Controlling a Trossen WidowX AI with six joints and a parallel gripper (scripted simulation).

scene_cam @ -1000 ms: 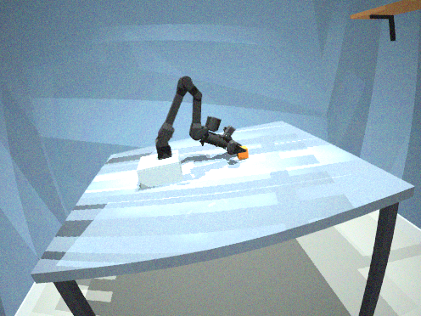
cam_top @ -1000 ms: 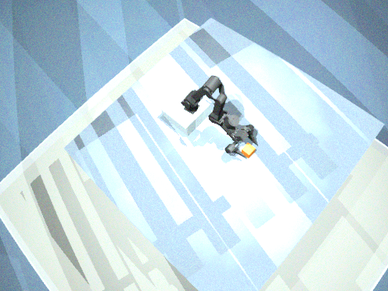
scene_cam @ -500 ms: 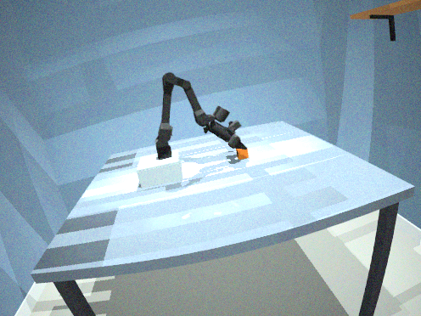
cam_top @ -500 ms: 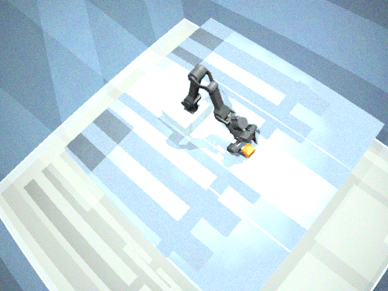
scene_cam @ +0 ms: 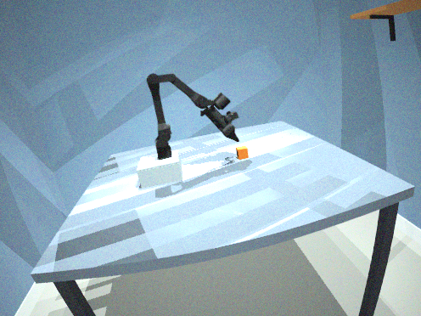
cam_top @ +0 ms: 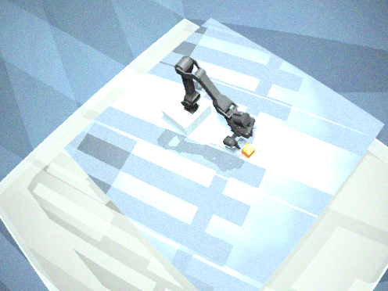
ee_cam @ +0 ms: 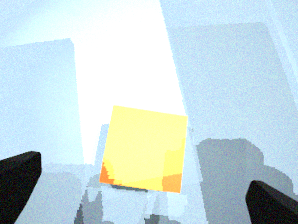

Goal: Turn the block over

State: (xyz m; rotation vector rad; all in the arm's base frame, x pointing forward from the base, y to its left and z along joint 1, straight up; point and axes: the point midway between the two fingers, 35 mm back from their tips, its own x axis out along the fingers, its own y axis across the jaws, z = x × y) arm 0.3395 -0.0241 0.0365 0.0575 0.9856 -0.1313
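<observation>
The block is 10 mm ahead of my gripper tip and 70 mm below it.
</observation>
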